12 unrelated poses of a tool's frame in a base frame.
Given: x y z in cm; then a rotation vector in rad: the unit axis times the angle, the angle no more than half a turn.
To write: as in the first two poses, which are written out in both.
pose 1, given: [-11.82, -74.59, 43.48, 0.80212, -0.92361, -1.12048]
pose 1, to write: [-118.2, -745.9, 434.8, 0.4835, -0.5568, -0.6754, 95.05]
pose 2, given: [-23.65, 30.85, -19.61, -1.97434, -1.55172, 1.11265]
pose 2, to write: [-236.5, 308.5, -196.1, -0.7188, -0.5650, 0.4051, 157.37]
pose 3, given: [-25.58, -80.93, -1.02, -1.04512, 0.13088, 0.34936]
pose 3, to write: [-255.8, -809.3, -10.2, -0.9418, 0.1179, 0.3148, 63.58]
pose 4, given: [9.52, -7.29, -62.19, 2.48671, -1.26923, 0.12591]
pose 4, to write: [95.2, -72.9, -621.9, 0.8898, -0.4542, 0.0451, 160.13]
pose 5, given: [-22.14, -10.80, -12.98, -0.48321, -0.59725, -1.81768]
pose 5, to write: [-221.4, -108.0, -129.8, -0.2449, -0.3027, -0.9211, 113.07]
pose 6, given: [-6.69, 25.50, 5.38, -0.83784, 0.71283, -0.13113]
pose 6, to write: [-66.9, 255.0, 53.8, -0.7563, 0.6434, -0.1184, 63.47]
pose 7, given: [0.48, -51.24, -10.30, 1.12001, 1.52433, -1.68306]
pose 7, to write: [4.8, -512.4, -103.0, 0.4424, 0.6020, -0.6647, 145.07]
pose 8, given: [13.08, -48.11, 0.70, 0.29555, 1.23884, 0.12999]
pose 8, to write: [130.8, -481.1, 7.0, 0.2309, 0.9677, 0.1015, 73.35]
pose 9, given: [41.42, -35.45, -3.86, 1.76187, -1.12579, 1.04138]
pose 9, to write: [414.2, -354.5, -38.6, 0.7543, -0.4820, 0.4458, 133.83]
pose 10, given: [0.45, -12.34, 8.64, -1.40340, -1.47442, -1.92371]
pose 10, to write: [4.5, -123.4, 86.4, -0.5011, -0.5264, -0.6869, 160.47]
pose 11, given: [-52.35, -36.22, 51.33, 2.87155, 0.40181, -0.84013]
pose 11, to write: [-523.5, -362.2, 513.3, 0.9512, 0.1331, -0.2783, 172.96]
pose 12, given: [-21.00, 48.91, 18.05, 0.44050, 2.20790, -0.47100]
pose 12, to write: [-210.0, 489.1, 180.5, 0.1915, 0.9599, -0.2048, 131.79]
